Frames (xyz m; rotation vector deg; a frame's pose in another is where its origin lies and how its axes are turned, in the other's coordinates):
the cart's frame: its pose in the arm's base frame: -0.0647 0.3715 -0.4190 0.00 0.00 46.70
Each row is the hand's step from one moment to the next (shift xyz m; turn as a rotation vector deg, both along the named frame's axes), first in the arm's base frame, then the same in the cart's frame.
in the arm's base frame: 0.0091 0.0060 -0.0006 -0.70 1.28 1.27
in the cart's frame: 0.0106 -0.0025 -0.0006 0.45 1.39 1.27
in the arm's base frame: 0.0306 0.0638 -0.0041 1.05 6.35 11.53
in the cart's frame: 0.0674 0.0215 -0.0041 5.34 3.59 11.53
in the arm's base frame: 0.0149 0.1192 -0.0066 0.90 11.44 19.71
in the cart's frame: 0.0970 0.0709 -0.0066 8.94 7.19 19.71
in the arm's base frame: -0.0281 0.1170 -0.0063 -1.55 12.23 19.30
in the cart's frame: 0.0659 0.1007 -0.0063 7.84 9.52 19.30
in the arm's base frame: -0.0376 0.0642 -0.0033 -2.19 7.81 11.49
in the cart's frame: 0.0209 0.0714 -0.0033 4.18 6.95 11.49
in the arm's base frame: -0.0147 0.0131 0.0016 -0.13 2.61 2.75
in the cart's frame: -0.0005 0.0197 0.0016 1.81 1.88 2.75
